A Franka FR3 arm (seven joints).
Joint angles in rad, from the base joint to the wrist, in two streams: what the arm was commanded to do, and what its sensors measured. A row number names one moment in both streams.
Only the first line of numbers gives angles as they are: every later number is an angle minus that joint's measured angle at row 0.
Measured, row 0:
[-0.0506, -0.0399, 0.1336, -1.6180, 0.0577, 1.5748, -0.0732]
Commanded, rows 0 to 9:
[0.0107, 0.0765, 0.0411, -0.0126, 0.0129, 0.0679, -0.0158]
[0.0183, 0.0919, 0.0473, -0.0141, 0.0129, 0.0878, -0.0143]
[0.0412, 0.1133, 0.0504, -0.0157, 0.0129, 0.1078, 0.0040]
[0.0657, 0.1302, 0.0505, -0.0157, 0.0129, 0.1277, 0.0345]
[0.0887, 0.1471, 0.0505, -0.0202, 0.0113, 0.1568, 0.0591]
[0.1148, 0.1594, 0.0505, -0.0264, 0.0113, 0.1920, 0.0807]
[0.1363, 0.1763, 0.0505, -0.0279, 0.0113, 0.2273, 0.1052]
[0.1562, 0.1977, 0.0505, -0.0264, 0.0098, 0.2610, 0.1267]
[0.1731, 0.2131, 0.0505, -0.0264, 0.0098, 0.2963, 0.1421]
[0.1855, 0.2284, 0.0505, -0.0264, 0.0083, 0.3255, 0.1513]
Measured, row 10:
[0.1521, 0.1912, 0.0532, -0.0221, 0.0011, 0.2433, 0.1080]
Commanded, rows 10 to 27:
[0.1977, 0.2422, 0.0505, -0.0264, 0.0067, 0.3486, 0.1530]
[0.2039, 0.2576, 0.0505, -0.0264, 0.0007, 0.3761, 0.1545]
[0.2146, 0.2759, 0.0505, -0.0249, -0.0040, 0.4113, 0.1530]
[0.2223, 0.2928, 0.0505, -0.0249, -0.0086, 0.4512, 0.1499]
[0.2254, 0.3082, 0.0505, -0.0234, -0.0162, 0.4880, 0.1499]
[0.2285, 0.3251, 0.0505, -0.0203, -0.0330, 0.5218, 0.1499]
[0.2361, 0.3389, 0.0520, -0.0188, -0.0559, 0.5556, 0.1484]
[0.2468, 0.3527, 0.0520, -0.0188, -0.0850, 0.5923, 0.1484]
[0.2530, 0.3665, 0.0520, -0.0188, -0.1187, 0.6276, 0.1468]
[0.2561, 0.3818, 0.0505, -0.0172, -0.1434, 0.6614, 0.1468]
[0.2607, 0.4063, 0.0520, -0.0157, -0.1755, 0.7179, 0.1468]
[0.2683, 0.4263, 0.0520, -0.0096, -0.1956, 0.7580, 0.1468]
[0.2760, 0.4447, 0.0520, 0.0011, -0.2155, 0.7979, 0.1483]
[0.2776, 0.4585, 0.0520, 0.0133, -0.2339, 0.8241, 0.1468]
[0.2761, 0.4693, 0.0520, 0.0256, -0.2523, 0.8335, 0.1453]
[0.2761, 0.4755, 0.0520, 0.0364, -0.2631, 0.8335, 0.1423]
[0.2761, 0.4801, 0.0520, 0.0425, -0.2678, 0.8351, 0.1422]
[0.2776, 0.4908, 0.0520, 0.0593, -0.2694, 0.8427, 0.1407]
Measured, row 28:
[0.2751, 0.4547, 0.0530, 0.0012, -0.2384, 0.8258, 0.1406]
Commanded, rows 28 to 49:
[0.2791, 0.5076, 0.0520, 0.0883, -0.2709, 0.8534, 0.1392]
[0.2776, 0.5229, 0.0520, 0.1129, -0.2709, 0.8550, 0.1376]
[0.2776, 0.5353, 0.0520, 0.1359, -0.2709, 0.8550, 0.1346]
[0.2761, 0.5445, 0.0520, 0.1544, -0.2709, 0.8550, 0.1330]
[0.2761, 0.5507, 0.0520, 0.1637, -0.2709, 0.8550, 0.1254]
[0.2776, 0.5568, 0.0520, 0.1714, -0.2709, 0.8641, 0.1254]
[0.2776, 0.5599, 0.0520, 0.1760, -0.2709, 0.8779, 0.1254]
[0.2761, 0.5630, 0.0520, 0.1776, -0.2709, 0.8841, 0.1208]
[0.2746, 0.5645, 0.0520, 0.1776, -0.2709, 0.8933, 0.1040]
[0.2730, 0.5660, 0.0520, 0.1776, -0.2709, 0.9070, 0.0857]
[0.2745, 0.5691, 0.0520, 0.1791, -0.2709, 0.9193, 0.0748]
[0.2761, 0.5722, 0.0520, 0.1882, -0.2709, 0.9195, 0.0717]
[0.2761, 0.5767, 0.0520, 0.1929, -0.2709, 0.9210, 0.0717]
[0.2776, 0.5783, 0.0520, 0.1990, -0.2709, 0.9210, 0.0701]
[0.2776, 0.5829, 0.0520, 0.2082, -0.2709, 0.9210, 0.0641]
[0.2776, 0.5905, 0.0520, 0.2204, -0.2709, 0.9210, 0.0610]
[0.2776, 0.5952, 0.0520, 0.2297, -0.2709, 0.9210, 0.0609]
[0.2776, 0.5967, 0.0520, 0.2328, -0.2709, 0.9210, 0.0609]
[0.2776, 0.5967, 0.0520, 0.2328, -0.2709, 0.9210, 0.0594]
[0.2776, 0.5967, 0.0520, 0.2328, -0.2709, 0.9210, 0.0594]
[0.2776, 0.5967, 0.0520, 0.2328, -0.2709, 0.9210, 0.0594]
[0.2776, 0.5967, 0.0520, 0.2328, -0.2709, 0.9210, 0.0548]
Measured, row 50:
[0.2771, 0.5673, 0.0449, 0.1955, -0.2557, 0.9078, 0.0713]
